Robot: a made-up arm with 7 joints. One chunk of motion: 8 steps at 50 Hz.
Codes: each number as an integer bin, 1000 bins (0 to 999) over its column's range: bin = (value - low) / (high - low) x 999, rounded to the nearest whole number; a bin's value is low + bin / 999 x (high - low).
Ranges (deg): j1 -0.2..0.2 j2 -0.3..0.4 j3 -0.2..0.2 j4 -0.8..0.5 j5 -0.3..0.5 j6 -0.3..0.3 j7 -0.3..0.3
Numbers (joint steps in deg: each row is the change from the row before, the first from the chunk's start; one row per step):
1: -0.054 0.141 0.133 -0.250 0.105 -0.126 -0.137
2: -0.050 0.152 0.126 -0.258 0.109 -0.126 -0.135
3: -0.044 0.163 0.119 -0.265 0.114 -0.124 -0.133
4: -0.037 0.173 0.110 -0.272 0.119 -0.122 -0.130
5: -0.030 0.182 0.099 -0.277 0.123 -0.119 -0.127
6: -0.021 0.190 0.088 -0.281 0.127 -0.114 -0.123
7: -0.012 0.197 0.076 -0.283 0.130 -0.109 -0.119
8: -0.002 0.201 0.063 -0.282 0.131 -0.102 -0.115
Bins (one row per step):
1: 365 629 832 423 506 290 271
2: 375 645 814 417 511 290 275
3: 390 661 797 411 517 293 278
4: 407 675 774 406 523 296 283
5: 425 688 747 402 528 301 288
6: 447 699 719 399 533 310 295
7: 470 709 689 397 537 318 301
8: 495 715 657 398 538 330 308

